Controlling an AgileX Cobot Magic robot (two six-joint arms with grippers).
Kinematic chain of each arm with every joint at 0, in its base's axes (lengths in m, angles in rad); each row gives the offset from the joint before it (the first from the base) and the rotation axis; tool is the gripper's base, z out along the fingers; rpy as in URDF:
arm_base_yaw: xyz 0 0 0.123 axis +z
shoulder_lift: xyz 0 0 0 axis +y
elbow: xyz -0.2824 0 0.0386 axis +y
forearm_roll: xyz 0.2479 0 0.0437 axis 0.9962 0 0.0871
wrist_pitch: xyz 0 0 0 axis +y
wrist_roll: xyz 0.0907 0 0.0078 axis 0.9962 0 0.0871
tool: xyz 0 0 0 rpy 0 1.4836 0
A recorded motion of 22 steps. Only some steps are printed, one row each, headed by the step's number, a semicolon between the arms.
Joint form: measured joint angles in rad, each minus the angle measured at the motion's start. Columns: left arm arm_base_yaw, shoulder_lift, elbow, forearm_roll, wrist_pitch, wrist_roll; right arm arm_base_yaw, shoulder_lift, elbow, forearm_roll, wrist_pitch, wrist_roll.
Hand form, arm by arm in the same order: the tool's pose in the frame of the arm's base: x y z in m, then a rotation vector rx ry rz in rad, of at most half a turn. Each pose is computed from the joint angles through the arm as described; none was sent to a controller.
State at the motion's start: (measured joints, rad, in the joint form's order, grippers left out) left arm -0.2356 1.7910 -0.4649 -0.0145 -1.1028 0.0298; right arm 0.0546 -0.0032 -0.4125 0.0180 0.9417 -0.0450
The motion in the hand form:
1: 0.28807 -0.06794 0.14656 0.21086 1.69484 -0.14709; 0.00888 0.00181 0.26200 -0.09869 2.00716 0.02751
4: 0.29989 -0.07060 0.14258 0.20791 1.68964 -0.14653; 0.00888 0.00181 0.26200 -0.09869 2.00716 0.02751
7: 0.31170 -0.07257 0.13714 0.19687 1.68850 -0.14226; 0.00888 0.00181 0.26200 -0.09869 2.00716 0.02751
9: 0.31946 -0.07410 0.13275 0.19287 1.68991 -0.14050; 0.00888 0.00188 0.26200 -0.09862 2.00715 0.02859
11: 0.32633 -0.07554 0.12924 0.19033 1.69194 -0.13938; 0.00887 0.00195 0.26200 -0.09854 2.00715 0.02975
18: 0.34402 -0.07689 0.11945 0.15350 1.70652 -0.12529; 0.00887 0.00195 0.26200 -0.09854 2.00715 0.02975
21: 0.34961 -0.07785 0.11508 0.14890 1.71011 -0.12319; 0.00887 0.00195 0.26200 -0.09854 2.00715 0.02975
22: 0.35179 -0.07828 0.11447 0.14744 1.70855 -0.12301; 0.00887 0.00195 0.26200 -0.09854 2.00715 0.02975
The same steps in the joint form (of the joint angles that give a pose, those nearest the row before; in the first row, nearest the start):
1: 0.0000 0.0139 -0.0151 0.0000 0.0000 0.0000; 0.0000 0.0000 0.0000 -0.0001 0.0000 0.0000
4: 0.0000 0.0575 -0.0612 -0.0022 -0.0030 0.0000; 0.0000 0.0000 0.0000 -0.0001 0.0000 0.0000
7: 0.0000 0.1040 -0.1073 -0.0125 -0.0057 0.0000; 0.0000 0.0000 0.0000 -0.0001 0.0000 0.0000
9: 0.0000 0.1362 -0.1385 -0.0164 -0.0058 0.0000; 0.0000 0.0000 0.0000 0.0009 0.0000 0.0000
11: 0.0000 0.1622 -0.1670 -0.0190 -0.0017 0.0000; 0.0000 0.0000 0.0000 0.0019 0.0000 0.0000
18: 0.0000 0.2272 -0.2407 -0.0544 0.0177 -0.0009; 0.0000 0.0000 0.0000 0.0019 0.0000 0.0000
21: 0.0000 0.2522 -0.2649 -0.0591 0.0200 -0.0009; 0.0000 0.0000 0.0000 0.0019 0.0000 0.0000
22: 0.0000 0.2588 -0.2744 -0.0603 0.0213 -0.0009; 0.0000 0.0000 0.0000 0.0019 0.0000 0.0000

